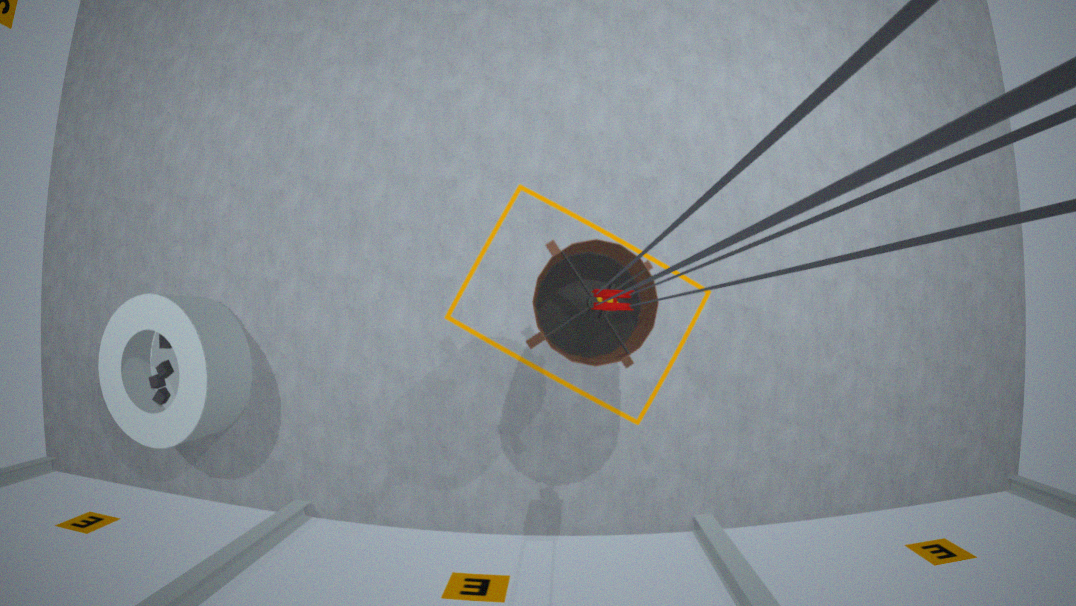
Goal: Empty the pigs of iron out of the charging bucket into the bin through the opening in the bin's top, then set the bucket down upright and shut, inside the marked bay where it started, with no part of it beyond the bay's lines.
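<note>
The charging bucket [557, 316], round with a rust-brown rim, shows from above, upright, over the yellow-lined bay [485, 252]. Its upper right rim and one bracket appear close to the bay's upper right line. Its inside is dark, with no pigs discernible. My red hook block [612, 299] is over the bucket's middle, with thin slings running out to the rim; the hook itself is too small to see clearly. The bucket's underside and any gap to the floor are hidden. The pale bin [191, 361] stands at the lower left; several dark pigs of iron [157, 381] show through its top opening.
Wire ropes [813, 203] run from the hook block to the upper right. A shadow stretches below the bucket. Walls with grey posts [726, 560] and yellow marker plates [475, 587] run along the bottom. The bin stands near the left and bottom walls.
</note>
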